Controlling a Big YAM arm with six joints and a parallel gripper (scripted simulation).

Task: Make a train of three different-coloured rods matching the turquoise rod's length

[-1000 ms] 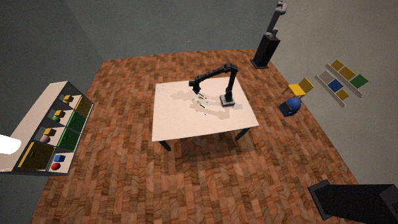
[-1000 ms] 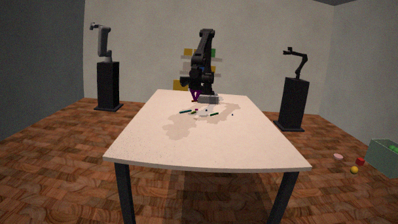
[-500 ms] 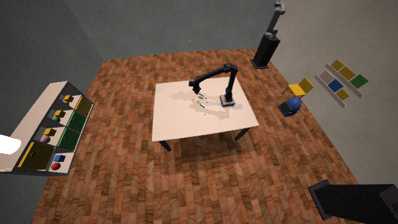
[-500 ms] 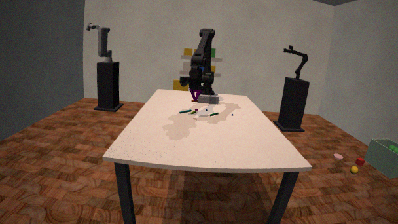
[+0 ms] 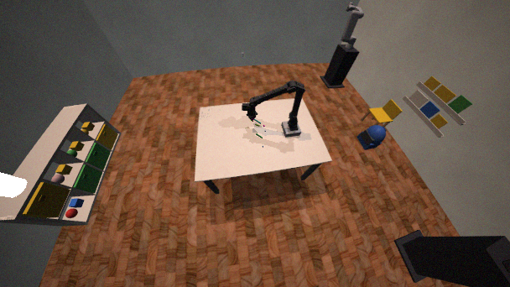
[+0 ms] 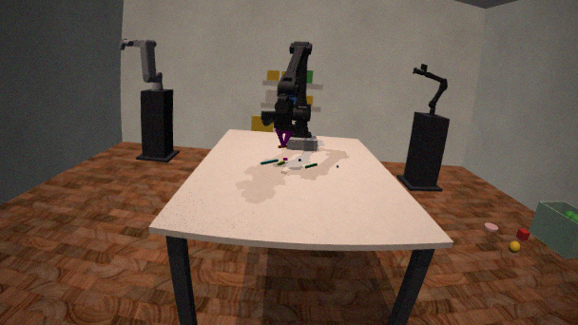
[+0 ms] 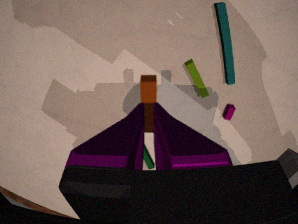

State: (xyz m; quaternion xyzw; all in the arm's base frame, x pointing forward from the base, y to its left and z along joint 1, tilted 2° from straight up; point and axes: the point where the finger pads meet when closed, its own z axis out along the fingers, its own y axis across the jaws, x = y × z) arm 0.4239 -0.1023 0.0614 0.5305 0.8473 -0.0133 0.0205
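Now: hand 13 cm past the magenta rod, 11 cm above it and 2 cm to the right of it. Round my hand: orange rod: 1 cm below; lime rod: 11 cm below, 6 cm behind; turquoise rod: 11 cm below, 7 cm behind, 6 cm to the right.
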